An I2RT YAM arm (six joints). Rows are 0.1 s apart.
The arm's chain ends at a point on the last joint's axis. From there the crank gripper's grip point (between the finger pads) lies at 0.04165 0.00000 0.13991 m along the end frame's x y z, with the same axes.
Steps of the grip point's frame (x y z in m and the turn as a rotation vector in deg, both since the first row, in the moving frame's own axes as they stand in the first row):
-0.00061, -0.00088, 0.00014, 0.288, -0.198, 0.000
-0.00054, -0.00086, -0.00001, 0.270, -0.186, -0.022
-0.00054, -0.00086, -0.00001, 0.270, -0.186, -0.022
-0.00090, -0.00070, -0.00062, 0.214, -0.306, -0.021
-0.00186, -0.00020, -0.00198, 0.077, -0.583, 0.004
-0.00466, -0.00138, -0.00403, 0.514, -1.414, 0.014
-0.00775, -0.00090, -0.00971, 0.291, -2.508, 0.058
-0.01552, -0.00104, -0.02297, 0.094, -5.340, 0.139
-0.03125, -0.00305, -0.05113, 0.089, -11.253, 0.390
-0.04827, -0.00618, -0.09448, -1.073, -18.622, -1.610
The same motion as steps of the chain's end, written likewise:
-0.00013, -0.00018, 0.00000, 0.288, -0.198, 0.000
-0.00009, -0.00018, -0.00014, 0.270, -0.186, -0.022
-0.00009, -0.00018, -0.00014, 0.270, -0.186, -0.022
-0.00015, -0.00016, -0.00084, 0.214, -0.306, -0.021
-0.00043, -0.00001, -0.00240, 0.077, -0.583, 0.004
-0.00120, -0.00013, -0.00501, 0.514, -1.414, 0.014
-0.00159, -0.00022, -0.01140, 0.291, -2.508, 0.058
-0.00232, -0.00089, -0.02624, 0.094, -5.340, 0.139
-0.00315, -0.00302, -0.05657, 0.089, -11.253, 0.390
-0.00144, -0.00836, -0.10044, -1.073, -18.622, -1.610

